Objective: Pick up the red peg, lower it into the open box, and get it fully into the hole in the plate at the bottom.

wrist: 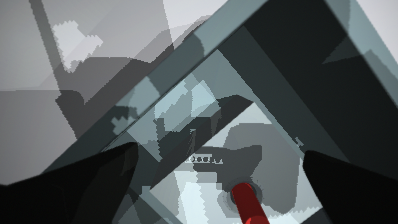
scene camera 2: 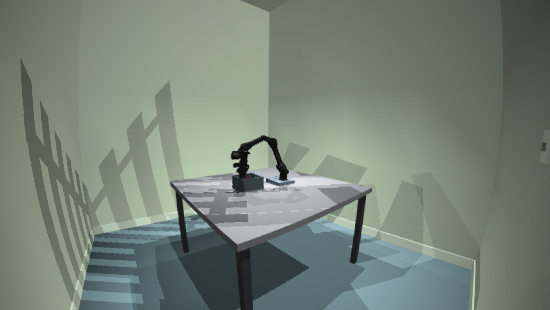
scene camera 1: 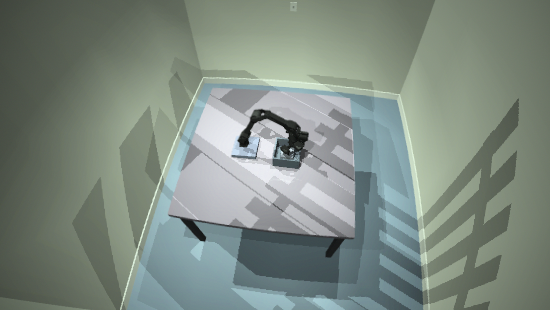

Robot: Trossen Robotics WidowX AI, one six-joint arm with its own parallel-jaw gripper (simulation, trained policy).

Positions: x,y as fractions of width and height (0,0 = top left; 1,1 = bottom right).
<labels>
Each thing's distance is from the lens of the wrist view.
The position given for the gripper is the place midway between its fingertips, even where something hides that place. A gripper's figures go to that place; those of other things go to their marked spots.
gripper (wrist: 0.56,0.69): 11 cm
box (wrist: 0.80,0.35): 15 cm
plate (wrist: 0.60,0.65): 13 cm
</labels>
